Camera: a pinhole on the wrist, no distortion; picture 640 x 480 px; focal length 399.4 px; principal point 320.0 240.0 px. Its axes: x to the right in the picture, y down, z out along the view. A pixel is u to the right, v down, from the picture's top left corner.
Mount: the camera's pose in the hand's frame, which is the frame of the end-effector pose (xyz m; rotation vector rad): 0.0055 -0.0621 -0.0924 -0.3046 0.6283 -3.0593
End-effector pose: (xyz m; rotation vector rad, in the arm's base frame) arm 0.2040 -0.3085 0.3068 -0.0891 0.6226 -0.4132
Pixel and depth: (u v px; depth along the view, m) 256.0 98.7 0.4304
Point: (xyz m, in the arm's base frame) 0.4906 -0.4668 0.5141
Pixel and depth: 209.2 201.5 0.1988
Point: 0.2831 -0.4609 0.3454
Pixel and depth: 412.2 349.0 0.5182
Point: 0.2504 -0.6807 0.6755
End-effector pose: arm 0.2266 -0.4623 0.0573 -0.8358 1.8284 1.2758
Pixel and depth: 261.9 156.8 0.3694
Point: 0.3239 -0.2660 -0.1766
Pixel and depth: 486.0 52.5 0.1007
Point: 0.2890 -0.4548 0.0363
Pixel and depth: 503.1 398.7 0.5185
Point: 0.7530 -0.2623 -0.1209
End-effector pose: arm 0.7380 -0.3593 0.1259 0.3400 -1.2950 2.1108
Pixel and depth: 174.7 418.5 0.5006
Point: 0.7933 -0.3178 0.7024
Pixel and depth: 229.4 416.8 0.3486
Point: 0.8254 -0.3252 0.5089
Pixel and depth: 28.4 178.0 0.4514
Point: 0.4900 -0.3936 0.5895
